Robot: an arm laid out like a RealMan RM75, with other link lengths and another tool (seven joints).
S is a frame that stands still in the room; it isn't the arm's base.
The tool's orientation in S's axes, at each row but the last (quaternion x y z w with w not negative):
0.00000 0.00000 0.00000 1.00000
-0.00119 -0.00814 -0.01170 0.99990
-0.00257 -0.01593 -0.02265 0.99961
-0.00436 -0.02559 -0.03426 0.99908
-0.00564 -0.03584 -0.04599 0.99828
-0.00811 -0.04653 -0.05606 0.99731
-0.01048 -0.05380 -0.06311 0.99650
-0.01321 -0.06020 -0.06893 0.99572
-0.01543 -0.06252 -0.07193 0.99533
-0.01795 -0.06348 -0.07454 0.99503
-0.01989 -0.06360 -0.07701 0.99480
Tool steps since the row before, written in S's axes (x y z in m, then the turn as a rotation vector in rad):
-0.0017 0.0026 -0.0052 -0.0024 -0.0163 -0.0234
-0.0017 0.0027 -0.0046 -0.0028 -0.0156 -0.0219
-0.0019 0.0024 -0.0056 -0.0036 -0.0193 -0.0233
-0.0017 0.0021 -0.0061 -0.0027 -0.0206 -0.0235
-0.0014 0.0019 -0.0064 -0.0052 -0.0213 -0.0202
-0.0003 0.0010 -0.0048 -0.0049 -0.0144 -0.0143
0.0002 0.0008 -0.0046 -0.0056 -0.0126 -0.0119
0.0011 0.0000 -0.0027 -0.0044 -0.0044 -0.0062
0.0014 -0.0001 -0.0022 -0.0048 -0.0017 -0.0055
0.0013 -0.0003 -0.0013 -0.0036 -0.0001 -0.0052
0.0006 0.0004 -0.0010 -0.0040 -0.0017 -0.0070
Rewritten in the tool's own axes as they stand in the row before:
-0.0017 0.0026 -0.0052 -0.0024 -0.0163 -0.0234
-0.0018 0.0027 -0.0046 -0.0028 -0.0156 -0.0219
-0.0022 0.0023 -0.0055 -0.0035 -0.0193 -0.0233
-0.0022 0.0020 -0.0060 -0.0025 -0.0206 -0.0235
-0.0020 0.0018 -0.0063 -0.0047 -0.0215 -0.0201
-0.0009 0.0010 -0.0047 -0.0046 -0.0147 -0.0141
-0.0004 0.0009 -0.0046 -0.0052 -0.0130 -0.0116
0.0008 0.0002 -0.0028 -0.0045 -0.0049 -0.0058
0.0011 0.0002 -0.0024 -0.0052 -0.0023 -0.0049
0.0012 -0.0001 -0.0015 -0.0042 -0.0005 -0.0047
0.0004 0.0005 -0.0010 -0.0046 -0.0021 -0.0065

